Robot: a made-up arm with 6 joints.
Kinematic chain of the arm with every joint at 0, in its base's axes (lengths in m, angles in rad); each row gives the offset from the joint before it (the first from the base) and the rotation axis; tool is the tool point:
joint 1: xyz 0 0 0.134 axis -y
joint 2: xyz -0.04 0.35 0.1 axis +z
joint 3: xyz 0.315 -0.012 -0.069 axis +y
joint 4: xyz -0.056 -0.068 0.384 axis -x
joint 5: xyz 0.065 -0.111 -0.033 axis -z
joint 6: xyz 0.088 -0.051 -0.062 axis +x
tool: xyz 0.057 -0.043 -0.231
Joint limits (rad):
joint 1: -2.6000..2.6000
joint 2: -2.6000..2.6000
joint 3: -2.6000..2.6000
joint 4: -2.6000..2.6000
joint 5: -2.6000..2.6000
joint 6: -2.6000..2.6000
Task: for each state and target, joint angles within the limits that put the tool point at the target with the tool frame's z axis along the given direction. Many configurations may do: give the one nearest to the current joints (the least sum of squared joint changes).
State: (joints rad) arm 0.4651 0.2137 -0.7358 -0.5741 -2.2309 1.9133
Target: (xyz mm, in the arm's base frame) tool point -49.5 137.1 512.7 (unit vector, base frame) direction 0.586 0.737 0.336
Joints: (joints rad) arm 0.5198 -0.1999 0.3718 -0.9899 -2.4880 2.2308
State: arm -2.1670 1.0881 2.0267 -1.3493 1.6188 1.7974
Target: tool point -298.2 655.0 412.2 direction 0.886 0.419 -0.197
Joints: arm -1.9183 1.5346 2.5671 -2.0368 1.0039 1.4497
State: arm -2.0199 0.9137 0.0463 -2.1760 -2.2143 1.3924
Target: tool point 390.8 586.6 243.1 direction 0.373 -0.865 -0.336
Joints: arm -1.3134 0.1482 -0.2363 -2.0105 -2.6000 0.7304
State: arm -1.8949 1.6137 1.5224 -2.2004 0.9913 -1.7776
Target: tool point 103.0 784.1 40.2 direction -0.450 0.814 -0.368
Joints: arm -1.9563 1.0045 1.2251 -2.5966 0.9566 -2.3395
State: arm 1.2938 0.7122 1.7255 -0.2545 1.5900 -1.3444
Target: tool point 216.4 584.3 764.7 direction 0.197 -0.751 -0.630
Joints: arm 1.1628 0.4893 2.3532 -0.6062 2.0942 -1.5405
